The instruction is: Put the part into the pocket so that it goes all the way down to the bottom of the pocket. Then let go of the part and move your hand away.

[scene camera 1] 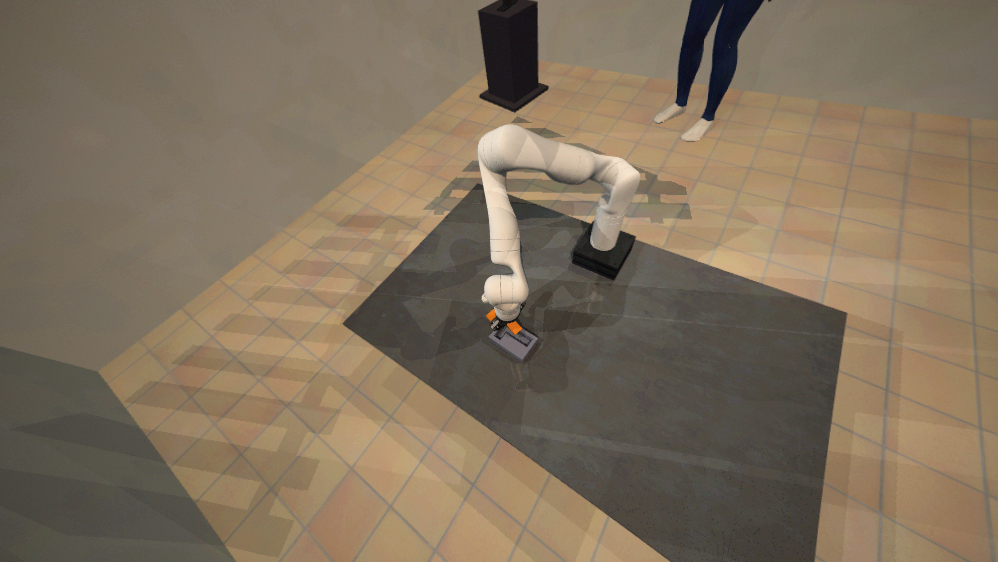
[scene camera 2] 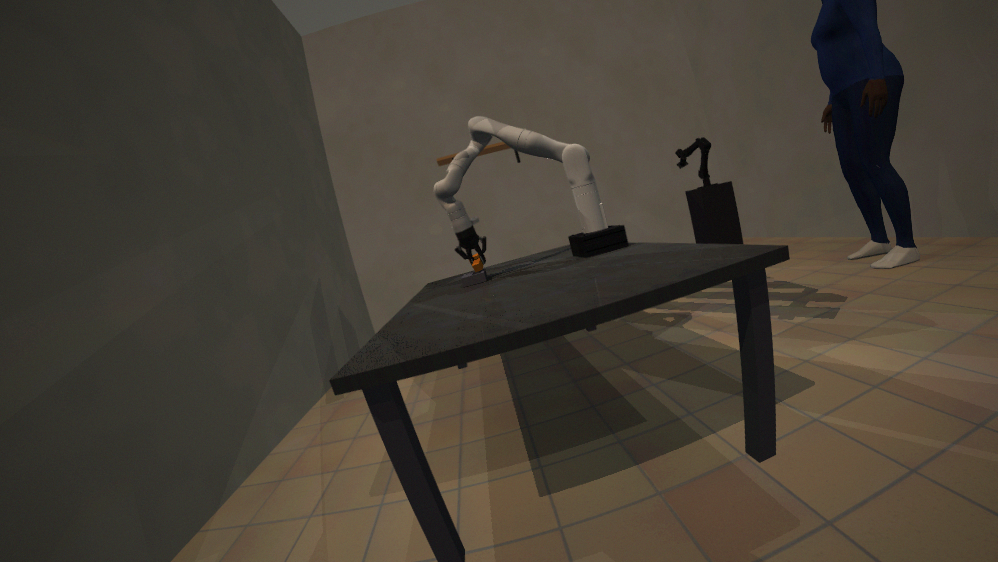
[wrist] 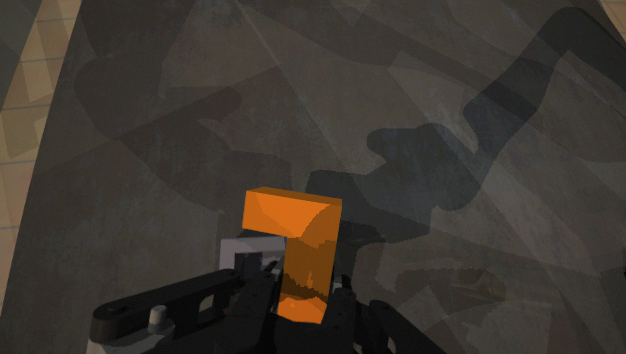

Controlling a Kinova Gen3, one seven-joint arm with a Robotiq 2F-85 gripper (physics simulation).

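Seen in the pictures: gripper, fingertip midpoint: (scene camera 2: 480, 265) (wrist: 309, 273); arm's base at its link origin: (scene camera 1: 602, 241) (scene camera 2: 595, 230).
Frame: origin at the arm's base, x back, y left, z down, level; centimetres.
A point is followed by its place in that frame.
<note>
The part (scene camera 1: 514, 326) @(x -47.0, y -1.0, z 0.5 cm) (scene camera 2: 477, 263) @(x -46.3, y 0.8, z 1.0 cm) (wrist: 312, 245) @(x -46.6, y -6.8, z -1.6 cm) is an orange piece with a bent, hook-like end. My gripper (scene camera 1: 502, 324) @(x -46.5, y -4.6, z 2.3 cm) (scene camera 2: 476, 257) @(x -46.5, y -4.6, z 2.3 cm) (wrist: 309, 273) @(x -46.5, y -4.6, z 2.3 cm) is shut on it and points down. The grey block with the pocket (scene camera 1: 518, 353) @(x -51.9, y 5.0, z 4.3 cm) (scene camera 2: 474, 279) @(x -47.8, y 6.8, z 6.0 cm) (wrist: 228, 251) @(x -53.5, y -5.5, z 4.3 cm) lies on the table; part of its pocket shows dark and unfilled in scene camera 1. The part is low, close above the block and towards its arm-side edge. In the wrist view the block shows beyond the left finger, partly hidden by the part and finger. I cannot tell whether part and block touch.
The dark table (scene camera 1: 663, 390) @(x -30.7, y 43.3, z 7.9 cm) (scene camera 2: 530, 300) @(x -26.1, y 59.5, z 7.9 cm) carries the block and the arm's black base (scene camera 1: 604, 258) @(x -6.2, y 5.0, z 0.2 cm) (scene camera 2: 598, 241) @(x -1.3, y 9.8, z 3.4 cm). A black pedestal (scene camera 1: 511, 55) (scene camera 2: 713, 212) and a standing person (scene camera 1: 722, 62) (scene camera 2: 872, 146) are beyond the table. An orange-brown wall shelf (scene camera 2: 446, 159) shows behind the arm.
</note>
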